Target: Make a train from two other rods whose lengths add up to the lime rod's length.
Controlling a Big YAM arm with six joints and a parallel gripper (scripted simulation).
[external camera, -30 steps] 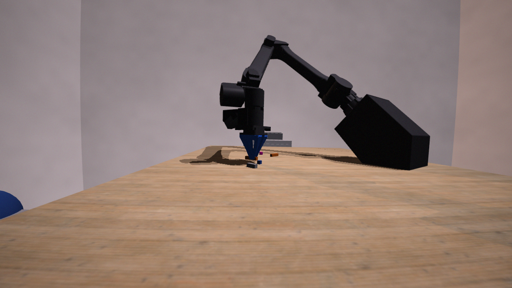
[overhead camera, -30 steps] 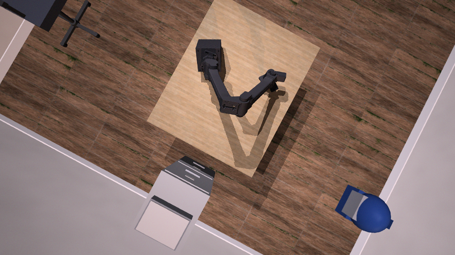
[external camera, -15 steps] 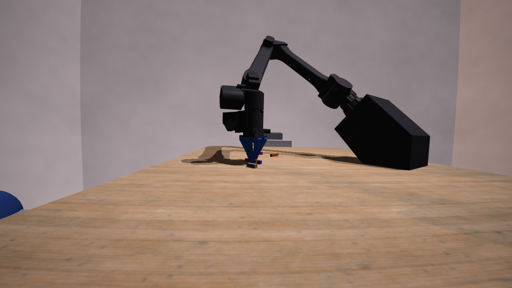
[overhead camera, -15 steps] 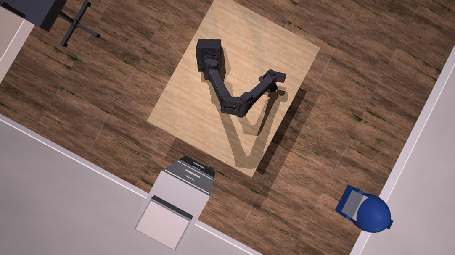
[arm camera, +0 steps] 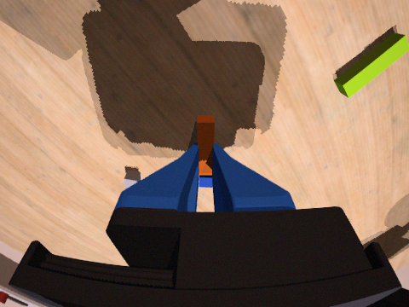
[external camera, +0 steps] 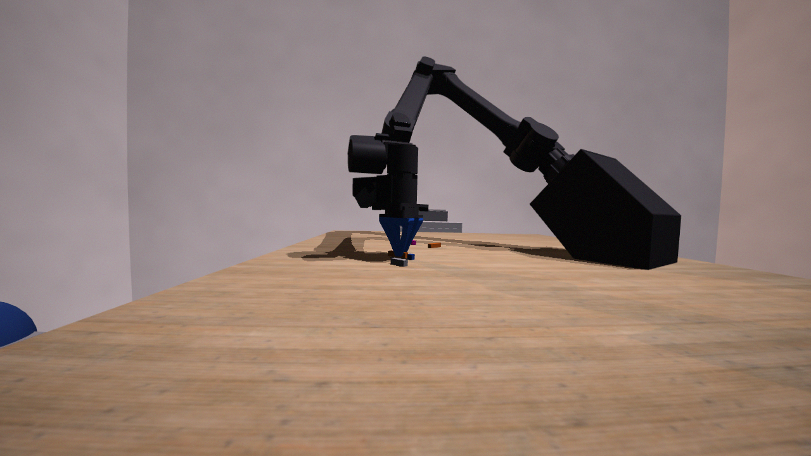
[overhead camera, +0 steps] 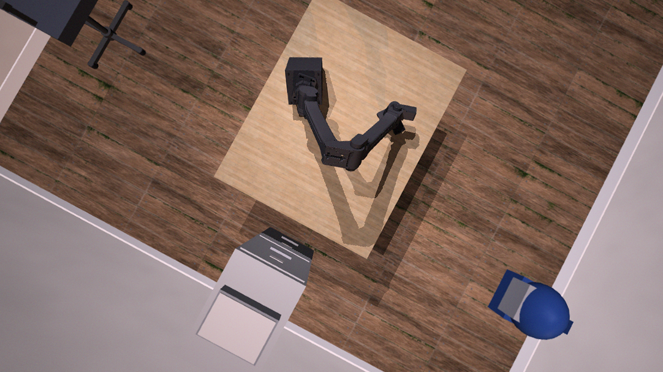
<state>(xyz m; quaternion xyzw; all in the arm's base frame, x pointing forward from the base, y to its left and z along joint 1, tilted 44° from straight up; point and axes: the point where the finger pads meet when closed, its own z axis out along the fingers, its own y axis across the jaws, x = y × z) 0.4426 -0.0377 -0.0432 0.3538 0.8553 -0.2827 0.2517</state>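
My gripper is now 2 cm past the blue rod, 2 cm to the right of it and 1 cm above it. Also, from my hand: grey rod 2 cm ahead, 7 cm to the left, 1 cm below; then lime rod 3 cm behind, 11 cm to the right, 1 cm below.
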